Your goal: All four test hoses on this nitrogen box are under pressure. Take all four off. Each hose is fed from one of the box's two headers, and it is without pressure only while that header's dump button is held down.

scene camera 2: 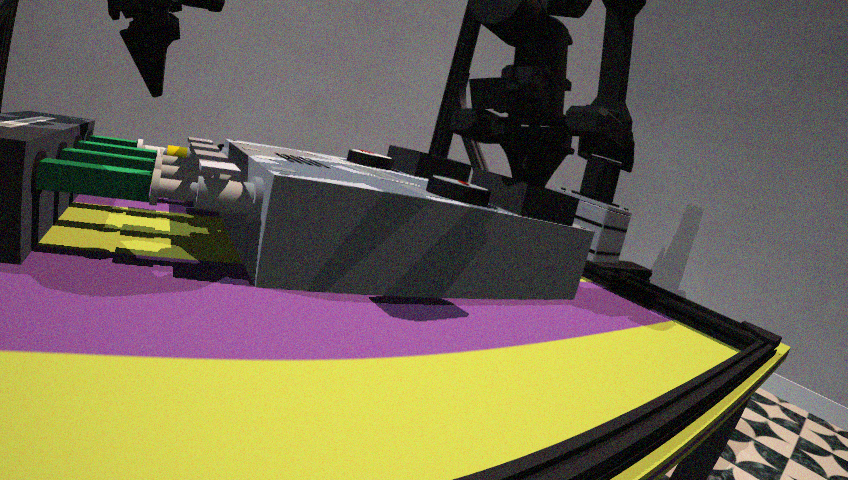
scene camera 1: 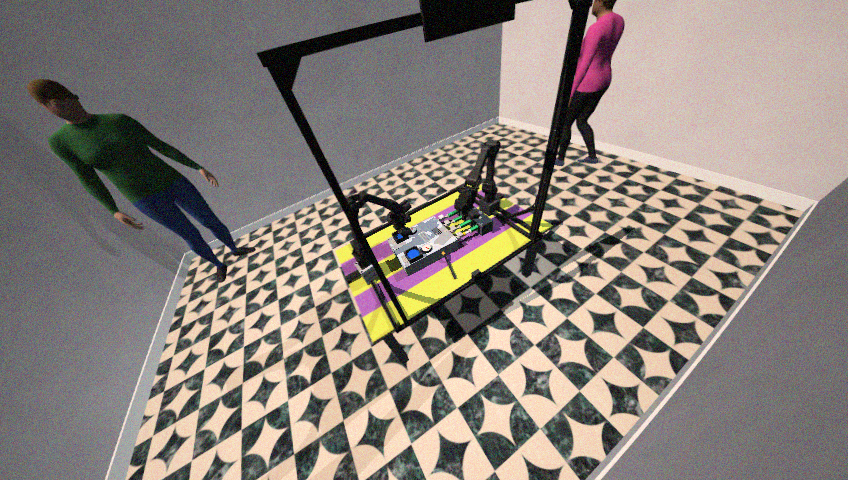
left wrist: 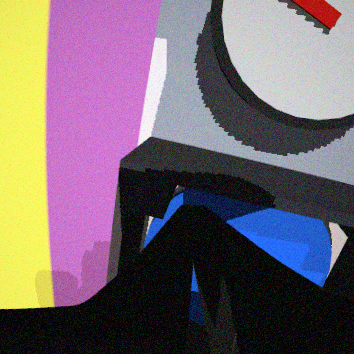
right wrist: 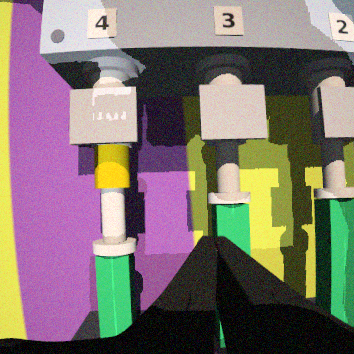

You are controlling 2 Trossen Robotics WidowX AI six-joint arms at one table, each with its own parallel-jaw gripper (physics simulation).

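Places are measured from the left arm's base along level axes (x back, y up, z left), in metres.
Where they show: left gripper, fingertip midpoint: [scene camera 2: 524,209] [scene camera 1: 401,234] [left wrist: 190,216]; right gripper, fingertip midpoint: [scene camera 2: 157,96] [scene camera 1: 462,220] [right wrist: 211,246]; left arm's base, link origin: [scene camera 2: 595,200] [scene camera 1: 365,263]; right arm's base, link origin: [scene camera 1: 489,199].
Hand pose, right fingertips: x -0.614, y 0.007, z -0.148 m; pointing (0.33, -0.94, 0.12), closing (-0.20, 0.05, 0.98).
Things, the pixels of their centre, and the offset from my right fingertips.
- Port 4's block, body centre: [right wrist: 108,121] [scene camera 2: 197,153] dx +0.069, dy -0.058, dz -0.039 m
- yellow band, body centre: [right wrist: 111,161] [scene camera 2: 179,155] dx +0.047, dy -0.064, dz -0.043 m
- Port 3's block, body centre: [right wrist: 226,118] [scene camera 2: 201,161] dx +0.059, dy -0.058, dz +0.030 m
- blue dump button, body centre: [left wrist: 233,249] dx +0.342, dy -0.046, dz +0.205 m
- second blue button, body centre: [scene camera 1: 413,255] dx +0.370, dy -0.034, dz +0.017 m
The grey nitrogen box [scene camera 1: 429,230] [scene camera 2: 416,249] [right wrist: 165,25] lies on the striped table. Green hoses [scene camera 2: 95,176] [right wrist: 114,295] run from its white port blocks. Port 4's block [right wrist: 103,116] has a yellow band [right wrist: 112,166] [scene camera 2: 177,150] below it. Port 3's block [right wrist: 233,112] shows a dark stem and no yellow band. Hose 1 is outside the right wrist view. My left gripper [left wrist: 190,216] [scene camera 2: 531,189] is shut, its tips over a blue dump button [left wrist: 290,240] in a black housing; contact is hidden. My right gripper [right wrist: 211,246] [scene camera 2: 155,93] is shut and empty, above hose 3.
A second blue button [scene camera 1: 413,253] and a round gauge [scene camera 1: 426,248] [left wrist: 280,60] are on the box. A dark block [scene camera 2: 13,202] [scene camera 1: 484,224] stands at the hoses' far ends. Black frame posts [scene camera 1: 318,145] rise around the table. Two people stand beyond it.
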